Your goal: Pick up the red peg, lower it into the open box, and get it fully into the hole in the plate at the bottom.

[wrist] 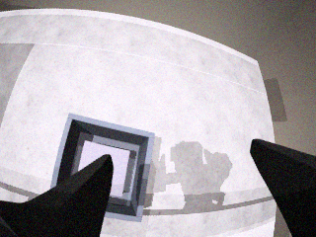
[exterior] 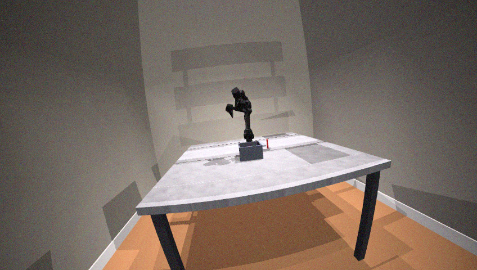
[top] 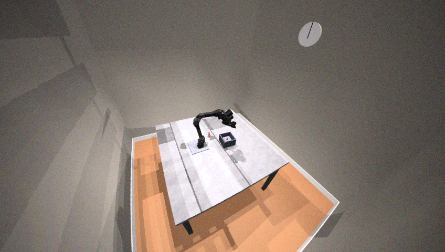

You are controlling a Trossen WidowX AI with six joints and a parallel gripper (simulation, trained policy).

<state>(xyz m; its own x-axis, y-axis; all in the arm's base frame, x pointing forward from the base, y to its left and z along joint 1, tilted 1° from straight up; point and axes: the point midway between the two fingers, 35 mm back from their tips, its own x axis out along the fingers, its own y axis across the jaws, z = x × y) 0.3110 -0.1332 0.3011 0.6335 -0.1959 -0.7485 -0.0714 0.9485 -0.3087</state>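
The red peg lies 160 mm behind my gripper tip, 250 mm to the left of it and 250 mm below it. Also, from my gripper tip: light plate (60 mm to the left, 240 mm below); dark box (60 mm to the left, 260 mm below).
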